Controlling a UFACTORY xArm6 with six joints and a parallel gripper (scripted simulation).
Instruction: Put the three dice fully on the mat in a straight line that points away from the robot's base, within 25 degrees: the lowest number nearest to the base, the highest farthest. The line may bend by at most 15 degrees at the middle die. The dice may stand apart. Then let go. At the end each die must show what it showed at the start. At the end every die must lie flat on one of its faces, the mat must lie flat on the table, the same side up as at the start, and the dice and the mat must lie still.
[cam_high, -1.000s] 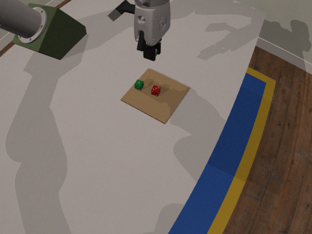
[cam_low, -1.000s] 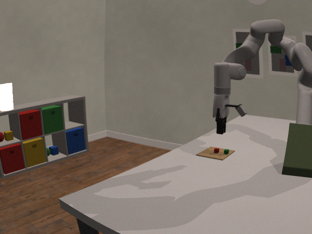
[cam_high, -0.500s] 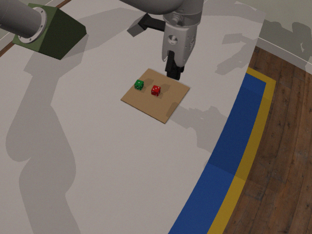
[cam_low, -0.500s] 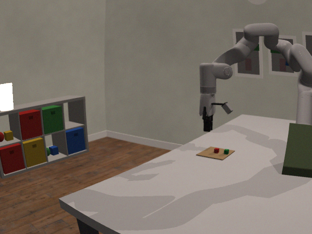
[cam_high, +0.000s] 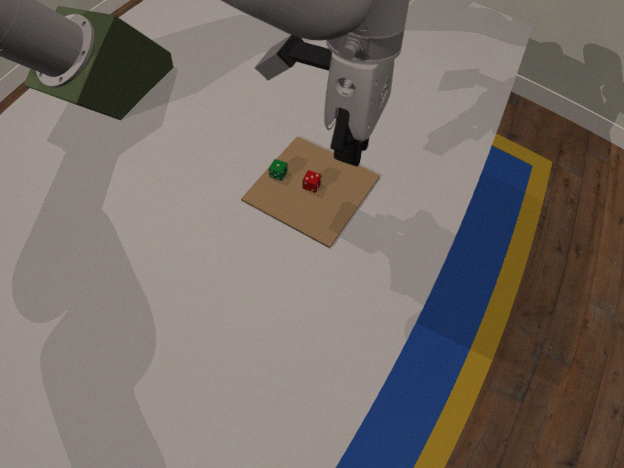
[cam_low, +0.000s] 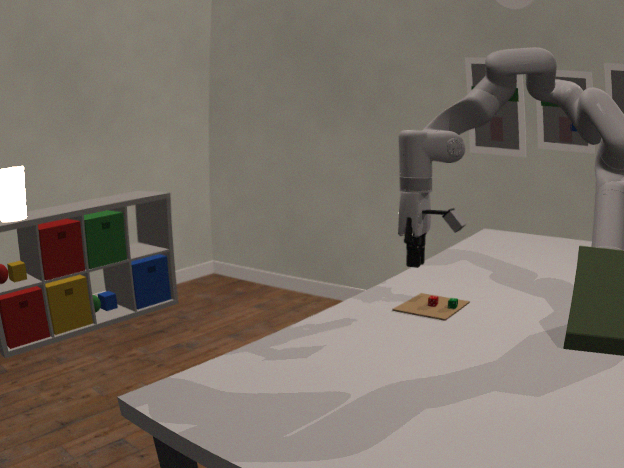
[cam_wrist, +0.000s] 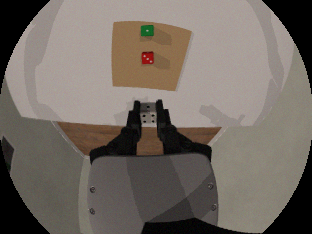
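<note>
The red die lies 100 mm below my hand and 50 mm behind it. Round my hand: tan mat (110 mm below, 50 mm behind); green die (100 mm below, 100 mm behind); white die (10 mm below).
</note>
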